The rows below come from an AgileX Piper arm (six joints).
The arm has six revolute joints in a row. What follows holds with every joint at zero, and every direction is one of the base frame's. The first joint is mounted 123 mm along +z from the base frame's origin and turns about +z. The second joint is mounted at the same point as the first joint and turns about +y. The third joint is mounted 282.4 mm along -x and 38.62 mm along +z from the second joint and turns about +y. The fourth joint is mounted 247.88 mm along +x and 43.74 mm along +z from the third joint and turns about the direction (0.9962, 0, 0.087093). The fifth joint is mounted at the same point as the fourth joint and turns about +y. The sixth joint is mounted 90.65 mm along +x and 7.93 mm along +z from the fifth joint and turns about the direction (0.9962, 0, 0.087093). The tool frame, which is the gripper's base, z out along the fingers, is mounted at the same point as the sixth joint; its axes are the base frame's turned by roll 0, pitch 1.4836 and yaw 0 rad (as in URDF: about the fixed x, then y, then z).
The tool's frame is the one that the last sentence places.
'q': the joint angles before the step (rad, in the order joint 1, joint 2, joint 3, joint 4, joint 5, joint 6). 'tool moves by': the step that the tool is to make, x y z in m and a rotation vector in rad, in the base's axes. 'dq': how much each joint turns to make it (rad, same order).
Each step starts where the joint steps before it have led.
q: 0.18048 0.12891 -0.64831 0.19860 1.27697 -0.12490
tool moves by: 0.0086 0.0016 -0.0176 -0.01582 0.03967 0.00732
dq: -0.00004 0.00001 0.07311 0.00219 -0.02850 -0.01756
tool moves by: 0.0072 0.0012 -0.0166 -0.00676 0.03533 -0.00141
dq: -0.00002 -0.00013 0.06770 0.00091 -0.03117 -0.00558
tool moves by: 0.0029 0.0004 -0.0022 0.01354 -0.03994 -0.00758
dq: -0.00029 -0.01156 0.02048 0.00272 -0.05148 -0.00122
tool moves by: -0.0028 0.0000 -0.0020 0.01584 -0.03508 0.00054
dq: 0.00091 -0.03267 0.01257 0.00775 -0.01782 0.00092
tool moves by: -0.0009 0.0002 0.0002 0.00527 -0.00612 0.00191
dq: -0.00001 -0.00598 -0.00015 0.00451 -0.00086 -0.00001
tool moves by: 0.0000 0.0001 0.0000 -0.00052 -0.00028 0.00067
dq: -0.00122 0.00008 0.00004 0.00126 0.00013 -0.00214
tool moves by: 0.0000 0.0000 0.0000 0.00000 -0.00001 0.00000
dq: 0.00000 0.00000 0.00000 0.00000 -0.00001 0.00000
